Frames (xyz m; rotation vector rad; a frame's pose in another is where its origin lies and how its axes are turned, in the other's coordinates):
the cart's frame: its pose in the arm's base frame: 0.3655 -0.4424 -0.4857 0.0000 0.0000 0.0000
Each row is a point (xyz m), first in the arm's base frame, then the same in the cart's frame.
Working: the arm's base frame: its pose in the cart's frame: -0.3655 0.4424 0.4857 0.0000 0.0000 0.0000

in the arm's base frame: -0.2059 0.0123 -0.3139
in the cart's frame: -0.5714 0.4547 0.1718
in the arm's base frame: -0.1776 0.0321 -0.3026
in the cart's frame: -0.5431 0.4745 0.1831
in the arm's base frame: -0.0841 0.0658 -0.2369
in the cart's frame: -0.4496 0.5082 0.2488
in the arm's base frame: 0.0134 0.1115 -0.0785
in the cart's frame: -0.3521 0.5539 0.4072
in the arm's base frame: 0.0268 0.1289 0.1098
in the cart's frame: -0.3387 0.5713 0.5955
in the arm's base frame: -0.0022 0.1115 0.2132
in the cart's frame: -0.3677 0.5539 0.6989
